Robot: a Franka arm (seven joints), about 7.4 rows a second.
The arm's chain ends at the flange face. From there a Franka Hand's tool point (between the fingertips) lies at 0.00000 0.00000 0.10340 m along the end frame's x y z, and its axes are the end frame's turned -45 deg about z.
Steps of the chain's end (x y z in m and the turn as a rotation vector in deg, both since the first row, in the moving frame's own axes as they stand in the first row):
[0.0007 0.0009 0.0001 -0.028 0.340 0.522]
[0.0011 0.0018 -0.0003 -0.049 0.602 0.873]
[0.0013 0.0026 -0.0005 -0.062 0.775 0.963]
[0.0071 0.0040 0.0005 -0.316 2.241 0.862]
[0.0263 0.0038 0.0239 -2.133 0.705 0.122]
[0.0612 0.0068 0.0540 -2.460 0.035 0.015]
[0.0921 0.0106 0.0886 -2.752 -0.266 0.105]
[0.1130 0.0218 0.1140 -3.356 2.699 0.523]
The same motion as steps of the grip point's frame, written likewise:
[0.0003 0.0016 0.0001 -0.260 0.221 0.522]
[0.0002 0.0029 -0.0003 -0.460 0.391 0.873]
[0.0000 0.0038 -0.0005 -0.592 0.504 0.963]
[0.0046 0.0111 0.0004 -1.808 1.361 0.862]
[0.0141 0.0249 0.0238 -2.007 -1.010 0.122]
[0.0354 0.0513 0.0539 -1.764 -1.715 0.015]
[0.0538 0.0758 0.0885 -1.758 -2.134 0.105]
[0.0636 0.1030 0.1137 -4.282 -0.465 0.523]

